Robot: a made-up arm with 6 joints.
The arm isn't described. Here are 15 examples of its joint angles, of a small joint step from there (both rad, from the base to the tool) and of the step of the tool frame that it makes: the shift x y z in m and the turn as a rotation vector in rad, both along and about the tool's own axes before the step.
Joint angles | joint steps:
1: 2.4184 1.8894 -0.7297 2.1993 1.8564 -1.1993 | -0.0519 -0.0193 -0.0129 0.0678 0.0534 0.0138
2: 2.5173 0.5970 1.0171 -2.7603 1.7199 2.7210 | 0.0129 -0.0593 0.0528 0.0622 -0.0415 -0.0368
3: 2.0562 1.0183 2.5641 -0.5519 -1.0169 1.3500 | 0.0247 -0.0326 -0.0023 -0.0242 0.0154 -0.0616
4: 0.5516 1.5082 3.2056 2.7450 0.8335 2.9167 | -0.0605 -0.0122 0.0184 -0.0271 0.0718 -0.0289
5: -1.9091 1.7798 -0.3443 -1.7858 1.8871 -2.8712 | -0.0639 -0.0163 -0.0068 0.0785 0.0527 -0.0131
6: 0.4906 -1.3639 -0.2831 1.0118 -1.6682 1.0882 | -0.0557 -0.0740 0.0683 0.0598 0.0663 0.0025
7: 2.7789 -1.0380 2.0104 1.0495 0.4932 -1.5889 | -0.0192 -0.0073 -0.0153 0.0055 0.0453 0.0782
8: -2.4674 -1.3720 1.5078 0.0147 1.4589 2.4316 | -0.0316 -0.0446 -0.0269 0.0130 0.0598 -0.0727
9: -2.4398 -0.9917 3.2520 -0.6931 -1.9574 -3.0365 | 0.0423 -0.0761 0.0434 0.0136 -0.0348 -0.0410
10: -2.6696 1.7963 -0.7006 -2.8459 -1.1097 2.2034 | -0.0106 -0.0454 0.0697 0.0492 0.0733 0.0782
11: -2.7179 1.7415 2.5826 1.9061 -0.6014 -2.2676 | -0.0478 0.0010 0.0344 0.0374 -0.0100 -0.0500
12: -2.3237 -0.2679 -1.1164 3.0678 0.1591 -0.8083 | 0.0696 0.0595 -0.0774 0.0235 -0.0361 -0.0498
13: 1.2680 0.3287 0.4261 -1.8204 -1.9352 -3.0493 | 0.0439 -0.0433 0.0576 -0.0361 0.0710 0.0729
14: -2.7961 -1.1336 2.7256 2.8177 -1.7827 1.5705 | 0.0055 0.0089 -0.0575 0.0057 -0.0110 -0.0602
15: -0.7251 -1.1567 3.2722 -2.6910 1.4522 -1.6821 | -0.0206 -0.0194 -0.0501 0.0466 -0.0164 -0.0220
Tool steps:
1: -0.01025 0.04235 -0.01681 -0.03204 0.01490 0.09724
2: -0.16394 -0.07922 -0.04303 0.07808 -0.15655 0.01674
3: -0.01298 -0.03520 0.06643 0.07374 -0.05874 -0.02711
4: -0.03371 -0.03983 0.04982 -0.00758 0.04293 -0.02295
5: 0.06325 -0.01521 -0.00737 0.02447 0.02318 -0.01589
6: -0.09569 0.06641 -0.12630 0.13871 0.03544 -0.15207
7: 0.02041 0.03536 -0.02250 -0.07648 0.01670 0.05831
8: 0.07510 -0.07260 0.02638 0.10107 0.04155 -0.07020
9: -0.14287 -0.02034 -0.03319 0.00393 0.06192 0.07833
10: 0.03492 0.06294 0.07977 -0.12345 -0.00556 0.04481
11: 0.04895 -0.06392 0.06744 0.00121 -0.07773 0.00061
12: 0.05621 0.03692 0.08023 -0.03293 -0.08592 0.06127
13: 0.11249 -0.11051 0.02501 -0.16783 0.00396 -0.01214
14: -0.06446 0.01080 0.03110 0.03776 0.01280 -0.05108
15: 0.02277 -0.02132 0.03852 -0.00065 0.02505 0.00513
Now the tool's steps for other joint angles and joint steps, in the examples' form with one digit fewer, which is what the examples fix.
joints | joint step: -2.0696 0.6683 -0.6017 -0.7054 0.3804 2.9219 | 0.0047 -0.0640 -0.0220 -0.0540 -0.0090 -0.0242
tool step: -0.0722 -0.0066 -0.0213 0.0810 0.0186 -0.0136
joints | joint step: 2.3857 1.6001 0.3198 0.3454 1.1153 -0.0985 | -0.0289 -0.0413 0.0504 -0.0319 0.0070 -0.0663
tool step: 0.0440 -0.0866 0.1198 0.0573 -0.0991 -0.0576
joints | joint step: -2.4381 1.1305 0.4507 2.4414 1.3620 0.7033 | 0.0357 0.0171 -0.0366 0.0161 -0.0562 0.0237
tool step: 0.1031 -0.0058 -0.0095 -0.0199 -0.0290 0.0296
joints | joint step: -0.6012 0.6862 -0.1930 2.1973 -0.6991 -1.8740 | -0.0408 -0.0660 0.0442 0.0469 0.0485 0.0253
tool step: -0.0113 -0.1384 0.0880 0.0058 -0.0747 -0.0197
